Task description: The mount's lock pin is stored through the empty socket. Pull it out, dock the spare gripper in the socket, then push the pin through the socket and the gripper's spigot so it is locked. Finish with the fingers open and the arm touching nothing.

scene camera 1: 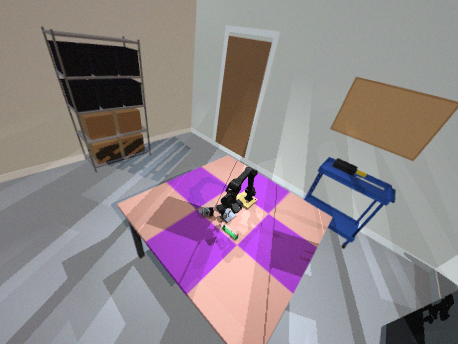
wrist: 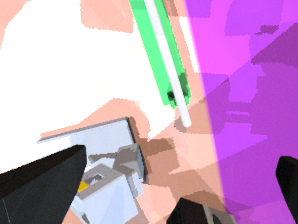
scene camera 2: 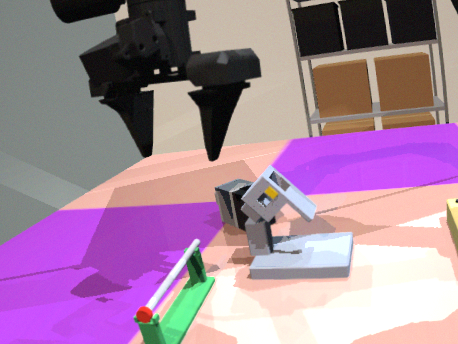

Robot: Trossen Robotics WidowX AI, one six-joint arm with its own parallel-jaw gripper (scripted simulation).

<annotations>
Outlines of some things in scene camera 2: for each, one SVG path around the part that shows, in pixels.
My gripper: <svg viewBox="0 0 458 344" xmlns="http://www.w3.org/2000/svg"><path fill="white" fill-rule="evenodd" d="M128 7L129 17L116 22L116 35L100 42L79 56L90 78L89 89L91 98L104 96L104 99L99 100L99 103L108 105L117 111L125 122L142 157L147 158L152 155L154 90L141 91L141 88L147 87L148 84L190 81L196 87L201 86L202 89L190 91L188 94L199 109L208 160L210 162L218 160L232 114L242 91L251 87L251 82L246 81L261 77L259 58L251 48L206 53L192 51L188 21L197 20L195 10L186 10L185 0L150 1Z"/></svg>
A spare gripper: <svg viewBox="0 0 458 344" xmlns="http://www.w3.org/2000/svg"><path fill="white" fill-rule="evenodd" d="M216 186L214 194L216 204L219 206L221 221L246 232L245 223L249 217L241 211L245 204L241 198L254 182L238 178Z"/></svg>
</annotations>
